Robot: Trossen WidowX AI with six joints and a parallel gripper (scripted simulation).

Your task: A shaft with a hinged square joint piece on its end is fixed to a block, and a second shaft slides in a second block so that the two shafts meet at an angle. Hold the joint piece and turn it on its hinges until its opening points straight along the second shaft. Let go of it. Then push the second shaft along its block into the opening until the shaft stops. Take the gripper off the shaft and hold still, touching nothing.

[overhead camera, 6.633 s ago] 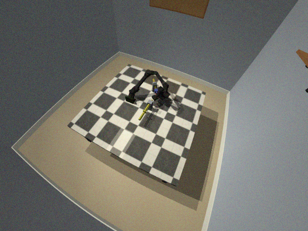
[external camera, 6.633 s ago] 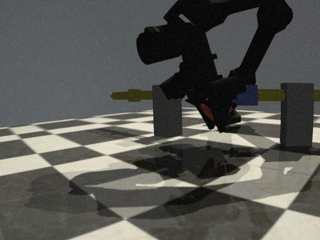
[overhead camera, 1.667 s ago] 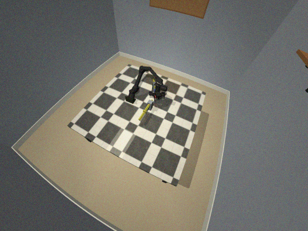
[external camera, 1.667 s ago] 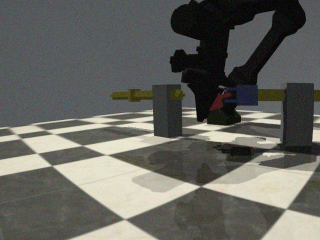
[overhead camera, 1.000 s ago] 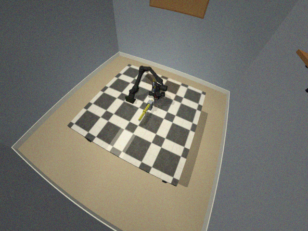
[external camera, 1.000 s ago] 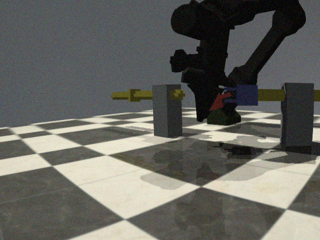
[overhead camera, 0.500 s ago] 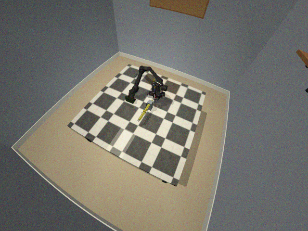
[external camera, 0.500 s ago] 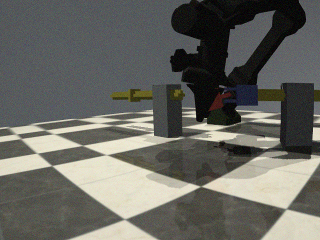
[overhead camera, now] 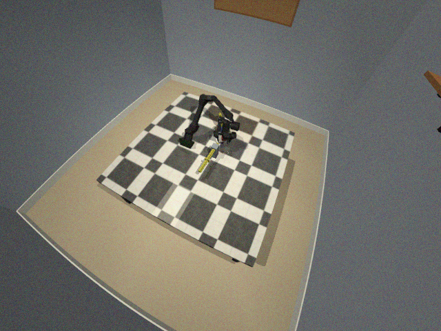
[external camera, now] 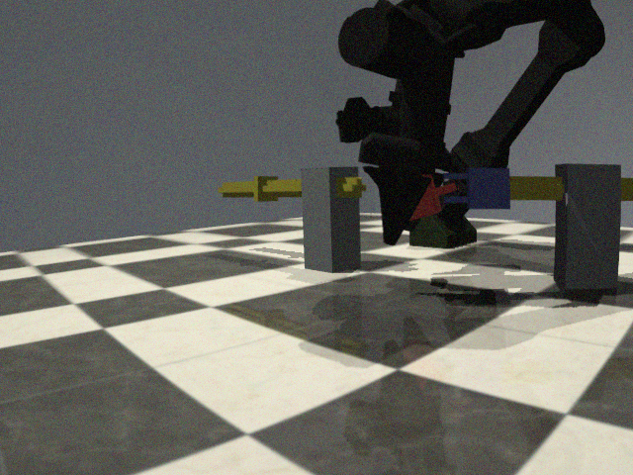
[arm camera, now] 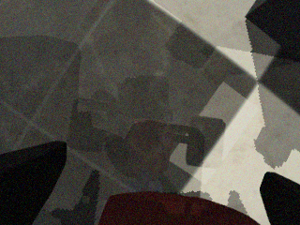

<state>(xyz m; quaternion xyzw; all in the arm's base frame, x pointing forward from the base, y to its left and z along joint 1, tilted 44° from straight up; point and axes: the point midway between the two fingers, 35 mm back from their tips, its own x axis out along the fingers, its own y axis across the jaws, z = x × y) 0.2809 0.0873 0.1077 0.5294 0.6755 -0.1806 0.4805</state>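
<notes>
The red joint piece is 10 mm behind my gripper tip, 20 mm to the left of it and 40 mm above it.
</notes>
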